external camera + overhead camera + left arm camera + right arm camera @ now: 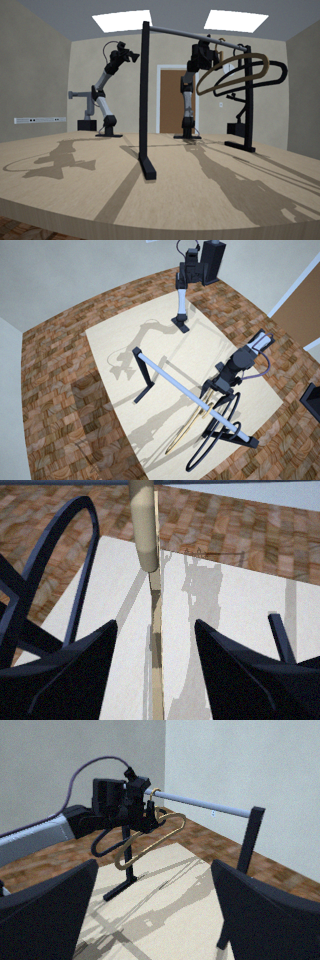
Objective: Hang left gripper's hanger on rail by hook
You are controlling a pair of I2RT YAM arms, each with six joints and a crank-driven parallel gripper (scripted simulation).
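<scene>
My left hand is 3 cm short of the tan wooden hanger and 1 cm to the right of it. Also, from my left hand: black hanger (12 cm to the left).
</scene>
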